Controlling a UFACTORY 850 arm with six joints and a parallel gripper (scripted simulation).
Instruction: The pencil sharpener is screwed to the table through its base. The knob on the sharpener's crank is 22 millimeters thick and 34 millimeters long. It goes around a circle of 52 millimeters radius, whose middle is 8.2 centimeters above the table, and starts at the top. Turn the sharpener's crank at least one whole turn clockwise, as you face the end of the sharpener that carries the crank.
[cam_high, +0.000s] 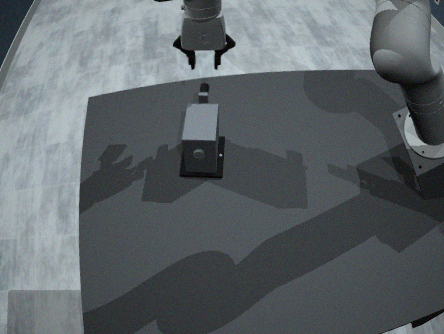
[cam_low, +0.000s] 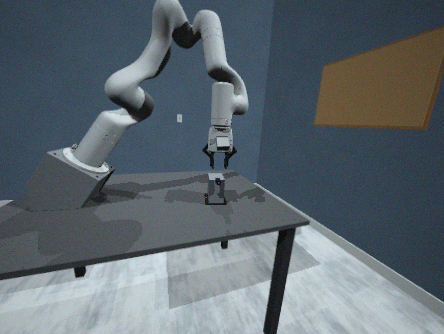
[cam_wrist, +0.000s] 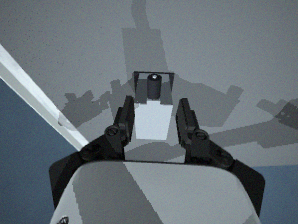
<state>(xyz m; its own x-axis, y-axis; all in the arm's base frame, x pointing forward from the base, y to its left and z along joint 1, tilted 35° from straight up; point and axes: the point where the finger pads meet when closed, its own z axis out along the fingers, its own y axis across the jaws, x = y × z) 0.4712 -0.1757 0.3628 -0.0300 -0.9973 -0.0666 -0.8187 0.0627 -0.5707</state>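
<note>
The crank knob lies 2 cm to the left of my hand and 9 cm below it.
</note>
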